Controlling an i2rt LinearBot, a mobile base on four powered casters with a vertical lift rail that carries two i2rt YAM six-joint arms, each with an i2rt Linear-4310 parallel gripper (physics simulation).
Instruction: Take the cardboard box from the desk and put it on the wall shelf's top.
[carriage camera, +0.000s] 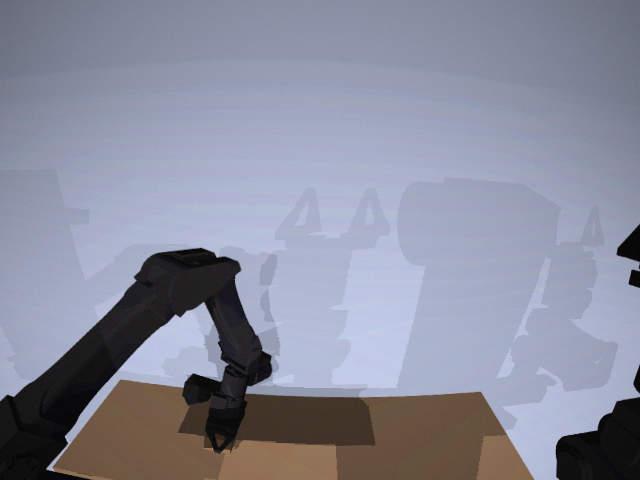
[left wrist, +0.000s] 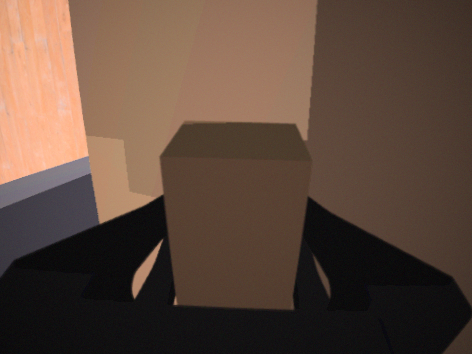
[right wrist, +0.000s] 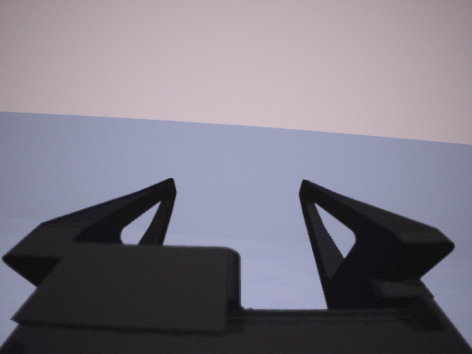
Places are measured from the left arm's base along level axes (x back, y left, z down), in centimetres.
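Pixels of known places: left gripper, fingertip midpoint: (carriage camera: 220, 445) (left wrist: 238, 197); right gripper, fingertip midpoint: (right wrist: 237, 185).
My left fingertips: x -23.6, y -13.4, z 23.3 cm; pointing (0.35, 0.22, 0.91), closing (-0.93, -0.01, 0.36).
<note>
Behind a point stands the place of what it marks.
The cardboard box (carriage camera: 232, 444) @[x -23.4, y -16.6, z 21.8 cm] (left wrist: 235, 230) @[x -24.9, y -12.9, z 19.9 cm] is a small brown block between the fingers of my left gripper (carriage camera: 219, 447) @[x -23.6, y -13.4, z 23.3 cm] (left wrist: 238, 197) @[x -23.6, y -13.4, z 23.3 cm], which is shut on it. The wall shelf's brown top (carriage camera: 423, 423) @[x -31.0, y -64.3, z 24.3 cm] (left wrist: 240, 60) @[x -23.2, y -7.9, z 24.3 cm] runs along the bottom of the carriage view, and the left gripper and box are over its left half. The fingers partly hide the box in the carriage view. Whether the box's underside touches the shelf cannot be told. My right gripper (right wrist: 237, 185) @[x -4.8, y -66.8, z -43.1 cm] is open and empty, away from the shelf; part of it shows at the right edge of the carriage view. The desk does not show.
A pale blue-grey wall (carriage camera: 320, 129) @[x -39.7, y -34.1, z -44.4 cm] with shadows of the arms rises behind the shelf. A dark shadow lies across the shelf's back middle. Wooden floor (left wrist: 35, 90) @[x 144.2, y -19.3, z 124.3 cm] and a bluish-grey surface (left wrist: 40, 225) show beyond the shelf's edge at the left of the left wrist view.
</note>
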